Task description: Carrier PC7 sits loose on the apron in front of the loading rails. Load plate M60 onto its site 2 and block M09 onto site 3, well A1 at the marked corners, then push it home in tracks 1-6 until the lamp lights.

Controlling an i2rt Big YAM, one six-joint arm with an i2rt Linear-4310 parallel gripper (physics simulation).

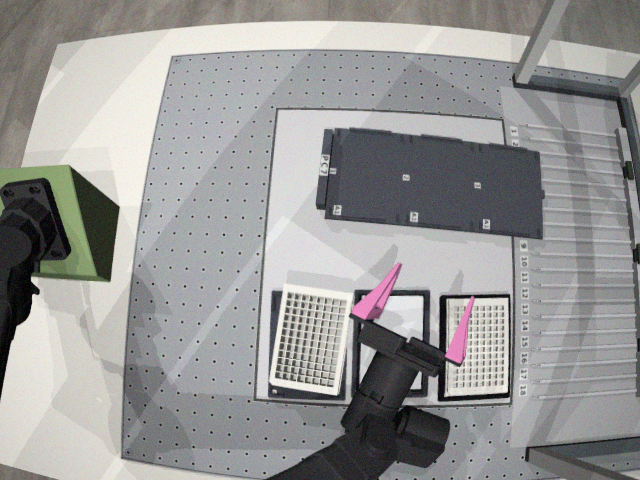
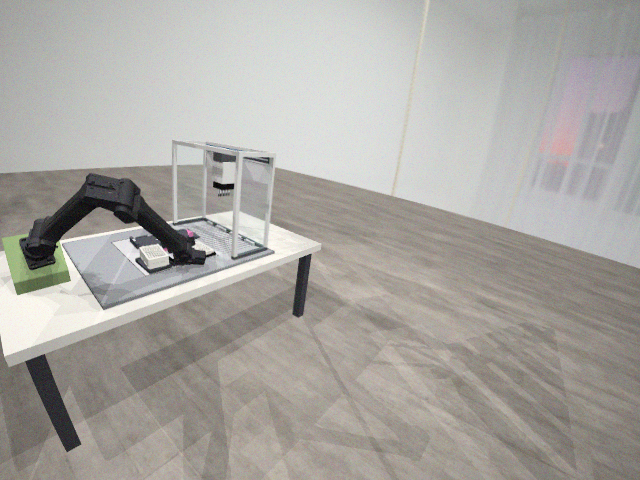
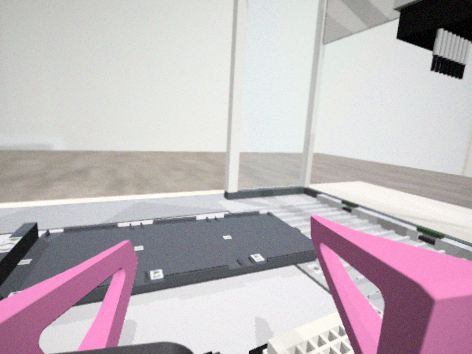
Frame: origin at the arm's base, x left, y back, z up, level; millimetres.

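Where they show: gripper, between the fingertips: (image 1: pixel 436 279) (image 3: pixel 221 238); arm's base, origin of its link: (image 1: pixel 37 218) (image 2: pixel 37 252).
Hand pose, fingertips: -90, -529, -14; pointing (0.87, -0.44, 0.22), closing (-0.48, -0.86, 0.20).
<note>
Things, the pixels of their centre, and the offset from my fingertips, as dx, dy, dz. "*": a spot on its surface instead.
- Carrier PC7, middle of its body: (image 3: pixel 181 239) (image 1: pixel 439 180) (image 2: pixel 165 237) +151, -26, -73
- tall white gridded block, middle of its body: (image 1: pixel 312 340) (image 2: pixel 153 256) -61, +148, -52
- lower white gridded plate, middle of its body: (image 1: pixel 478 346) (image 2: pixel 198 248) -78, -64, -69
- middle black nest, a spot on its surface: (image 1: pixel 424 310) * -28, +7, -62
Carrier PC7 (image 1: pixel 372 170) (image 2: pixel 144 240) (image 3: pixel 190 255) lies slightly skewed on the apron (image 1: pixel 299 248), with bare sites 1, 2 and 3. Its right end overlaps the edge of the loading rails (image 1: pixel 578 310) near the low track numbers. A tall white gridded block (image 1: pixel 310 338) (image 2: pixel 155 256) sits askew in the left black nest. A lower white gridded plate (image 1: pixel 485 341) (image 3: pixel 310 340) sits in the right nest. Labels M60 and M09 are not readable. My gripper (image 1: pixel 435 281) (image 3: pixel 221 238) is open and empty, above the middle and right nests, fingers pointing toward the carrier. The lamp is not discernible.
The middle black nest (image 1: pixel 425 310) has a pale, flat interior, partly hidden by my gripper. A white-posted frame (image 1: pixel 540 43) (image 2: pixel 236 206) (image 3: pixel 233 100) stands around the rails. A black multi-tip head (image 2: pixel 223 170) (image 3: pixel 447 50) hangs inside it. The green arm base (image 1: pixel 87 232) (image 2: pixel 41 279) is at the left.
</note>
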